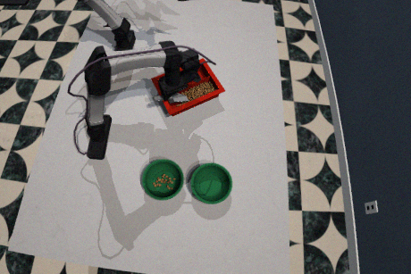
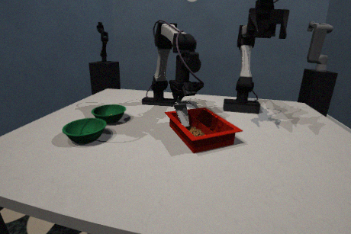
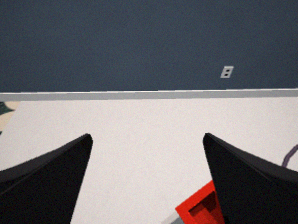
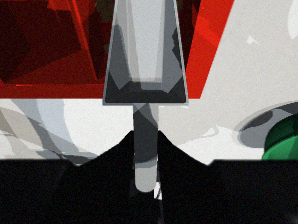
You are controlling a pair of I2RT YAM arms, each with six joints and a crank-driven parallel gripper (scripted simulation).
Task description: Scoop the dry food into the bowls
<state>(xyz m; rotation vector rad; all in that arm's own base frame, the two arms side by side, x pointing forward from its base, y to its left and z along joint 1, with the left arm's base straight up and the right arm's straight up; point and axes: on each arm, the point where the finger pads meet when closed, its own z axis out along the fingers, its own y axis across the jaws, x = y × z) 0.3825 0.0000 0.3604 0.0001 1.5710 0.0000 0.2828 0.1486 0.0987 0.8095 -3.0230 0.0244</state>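
Observation:
The red box lies 11 cm to the left of my right hand, 8 cm ahead of it and 7 cm below it. Round my right hand: grey scoop (3 cm below, 3 cm ahead, 2 cm to the left).

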